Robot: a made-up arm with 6 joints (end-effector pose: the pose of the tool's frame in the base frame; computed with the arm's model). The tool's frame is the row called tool. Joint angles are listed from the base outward.
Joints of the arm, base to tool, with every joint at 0 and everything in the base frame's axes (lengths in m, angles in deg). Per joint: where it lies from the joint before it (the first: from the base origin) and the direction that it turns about. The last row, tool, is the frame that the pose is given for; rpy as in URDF.
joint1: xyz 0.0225 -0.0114 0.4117 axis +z
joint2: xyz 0.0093 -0.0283 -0.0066 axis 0.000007 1 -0.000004
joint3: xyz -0.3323 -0.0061 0.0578 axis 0.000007 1 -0.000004
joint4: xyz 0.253 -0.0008 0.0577 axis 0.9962 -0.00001 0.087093
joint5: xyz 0.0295 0.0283 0.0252 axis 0.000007 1 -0.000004
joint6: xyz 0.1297 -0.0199 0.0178 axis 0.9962 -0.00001 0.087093
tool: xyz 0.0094 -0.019 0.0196 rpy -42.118 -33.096 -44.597
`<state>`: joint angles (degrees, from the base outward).
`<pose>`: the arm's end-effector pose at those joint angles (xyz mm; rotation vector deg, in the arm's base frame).
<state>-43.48 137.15 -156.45 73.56 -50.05 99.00</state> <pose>368.8 -551.7 807.2 115.35 -60.28 -25.77</pose>
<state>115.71 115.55 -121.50 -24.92 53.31 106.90</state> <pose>-150.5 536.0 694.4 -38.82 40.78 33.66</pose>
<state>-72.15 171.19 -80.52 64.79 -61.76 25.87</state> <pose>-10.5 -503.4 63.8 -17.01 -66.46 165.36</pose>
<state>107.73 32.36 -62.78 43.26 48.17 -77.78</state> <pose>-27.8 63.7 870.0 -7.20 -101.87 58.04</pose>
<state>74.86 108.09 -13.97 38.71 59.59 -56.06</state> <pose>35.9 142.6 314.2 -100.40 35.93 119.53</pose>
